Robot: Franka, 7 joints.
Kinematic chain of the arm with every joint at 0, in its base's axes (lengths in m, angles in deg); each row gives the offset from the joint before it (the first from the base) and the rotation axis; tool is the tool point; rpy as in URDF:
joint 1: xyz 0 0 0.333 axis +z
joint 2: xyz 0 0 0 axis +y
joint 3: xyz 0 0 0.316 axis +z
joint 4: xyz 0.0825 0 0 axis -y
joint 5: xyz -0.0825 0 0.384 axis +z
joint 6: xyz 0 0 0 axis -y
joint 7: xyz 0.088 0 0 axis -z
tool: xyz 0 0 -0.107 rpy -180 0 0
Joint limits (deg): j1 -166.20..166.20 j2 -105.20..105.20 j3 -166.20..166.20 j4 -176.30..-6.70 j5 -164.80..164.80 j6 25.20..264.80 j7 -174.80..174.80
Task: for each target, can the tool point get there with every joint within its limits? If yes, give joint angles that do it. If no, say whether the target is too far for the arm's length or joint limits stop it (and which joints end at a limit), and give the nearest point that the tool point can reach.
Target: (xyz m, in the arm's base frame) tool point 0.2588 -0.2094 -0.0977
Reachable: yes | joints -69.52 87.60 37.71 -107.59 96.57 237.21 -108.24
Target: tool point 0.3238 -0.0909 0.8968
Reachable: yes | joints -47.63 -34.75 26.44 -108.13 57.24 189.68 -122.09
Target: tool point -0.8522 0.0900 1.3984
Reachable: no: too far | nearest point -0.5347 0.0565 1.0015 | short by 0.509 m
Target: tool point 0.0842 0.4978 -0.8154
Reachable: no: too far | nearest point 0.0667 0.3942 -0.3478 | short by 0.479 m
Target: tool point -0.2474 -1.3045 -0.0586
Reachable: no: too far | nearest point -0.1533 -0.8084 0.0903 | short by 0.526 m
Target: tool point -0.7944 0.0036 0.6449
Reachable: yes | joints -19.15 -69.96 -75.54 -29.44 73.19 153.59 -95.67
